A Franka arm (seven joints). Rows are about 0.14 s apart.
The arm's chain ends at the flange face. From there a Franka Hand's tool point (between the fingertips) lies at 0.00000 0.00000 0.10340 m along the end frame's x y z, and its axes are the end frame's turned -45 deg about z.
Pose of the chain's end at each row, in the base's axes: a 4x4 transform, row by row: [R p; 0 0 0 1], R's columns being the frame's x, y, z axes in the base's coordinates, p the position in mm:
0.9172, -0.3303, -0.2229, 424.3; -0.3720, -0.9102, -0.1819, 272.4; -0.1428, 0.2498, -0.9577, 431.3; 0, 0, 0, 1
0.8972, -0.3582, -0.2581, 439.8; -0.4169, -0.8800, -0.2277, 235.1; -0.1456, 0.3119, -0.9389, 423.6; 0, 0, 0, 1
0.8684, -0.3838, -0.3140, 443.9; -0.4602, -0.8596, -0.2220, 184.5; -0.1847, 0.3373, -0.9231, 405.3; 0, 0, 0, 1
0.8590, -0.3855, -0.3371, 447.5; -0.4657, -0.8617, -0.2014, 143.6; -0.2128, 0.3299, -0.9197, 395.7; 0, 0, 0, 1
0.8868, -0.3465, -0.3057, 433.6; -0.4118, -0.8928, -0.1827, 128.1; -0.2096, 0.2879, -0.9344, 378.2; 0, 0, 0, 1
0.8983, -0.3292, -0.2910, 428.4; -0.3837, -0.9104, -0.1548, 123.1; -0.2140, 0.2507, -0.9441, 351.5; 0, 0, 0, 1
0.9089, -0.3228, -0.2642, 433.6; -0.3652, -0.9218, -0.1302, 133.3; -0.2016, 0.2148, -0.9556, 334.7; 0, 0, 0, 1
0.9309, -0.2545, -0.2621, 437.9; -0.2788, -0.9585, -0.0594, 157.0; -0.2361, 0.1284, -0.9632, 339.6; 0, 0, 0, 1
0.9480, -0.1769, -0.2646, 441.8; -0.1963, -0.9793, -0.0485, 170.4; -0.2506, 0.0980, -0.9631, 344.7; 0, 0, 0, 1
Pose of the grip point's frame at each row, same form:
0.8821, 0.4150, -0.2229, 401.3; 0.3806, -0.9067, -0.1819, 253.6; -0.2776, 0.0757, -0.9577, 332.3; 0, 0, 0, 1
0.8877, 0.3811, -0.2581, 413.1; 0.3275, -0.9170, -0.2277, 211.6; -0.3235, 0.1176, -0.9389, 326.5; 0, 0, 0, 1
0.8854, 0.3427, -0.3140, 411.4; 0.2824, -0.9332, -0.2220, 161.5; -0.3691, 0.1079, -0.9231, 309.9; 0, 0, 0, 1
0.8800, 0.3348, -0.3371, 412.6; 0.2800, -0.9386, -0.2014, 122.8; -0.3837, 0.0828, -0.9197, 300.6; 0, 0, 0, 1
0.8721, 0.3820, -0.3057, 402.0; 0.3401, -0.9225, -0.1827, 109.2; -0.3518, 0.0554, -0.9344, 281.6; 0, 0, 0, 1
0.8680, 0.4024, -0.2910, 398.3; 0.3724, -0.9151, -0.1548, 107.1; -0.3286, 0.0260, -0.9441, 253.9; 0, 0, 0, 1
0.8709, 0.4144, -0.2642, 406.3; 0.3936, -0.9100, -0.1302, 119.8; -0.2944, 0.0093, -0.9556, 235.9; 0, 0, 0, 1
0.8382, 0.4783, -0.2621, 410.8; 0.4806, -0.8749, -0.0594, 150.9; -0.2577, -0.0762, -0.9632, 240.0; 0, 0, 0, 1
0.7954, 0.5453, -0.2646, 414.4; 0.5537, -0.8313, -0.0485, 165.4; -0.2465, -0.1079, -0.9631, 245.1; 0, 0, 0, 1

